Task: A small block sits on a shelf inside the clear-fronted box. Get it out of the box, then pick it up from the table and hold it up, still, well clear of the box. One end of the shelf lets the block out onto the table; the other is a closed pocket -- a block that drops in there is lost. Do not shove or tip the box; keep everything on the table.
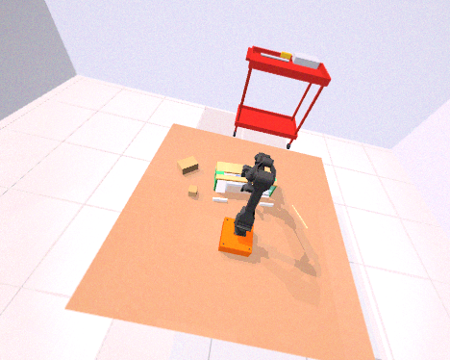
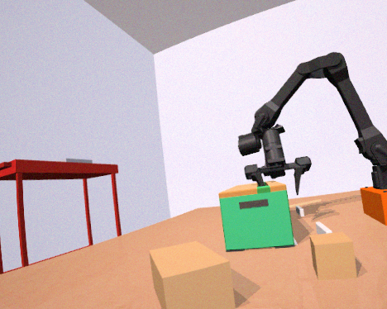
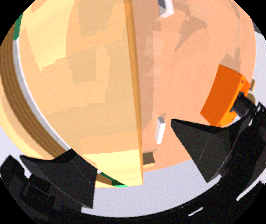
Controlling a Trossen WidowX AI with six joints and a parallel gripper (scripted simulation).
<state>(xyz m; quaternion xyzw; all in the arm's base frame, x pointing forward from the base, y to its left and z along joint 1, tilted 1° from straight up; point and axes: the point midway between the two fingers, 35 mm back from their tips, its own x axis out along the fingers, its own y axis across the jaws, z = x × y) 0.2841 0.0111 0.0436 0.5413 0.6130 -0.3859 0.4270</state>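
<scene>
Now: the box 40 mm ahead of my gripper tip, 20 mm to the right of it and 20 mm below it. Also, from my gripper tip: thin stick 80 mm behind, 410 mm to the right, 80 mm below.
</scene>
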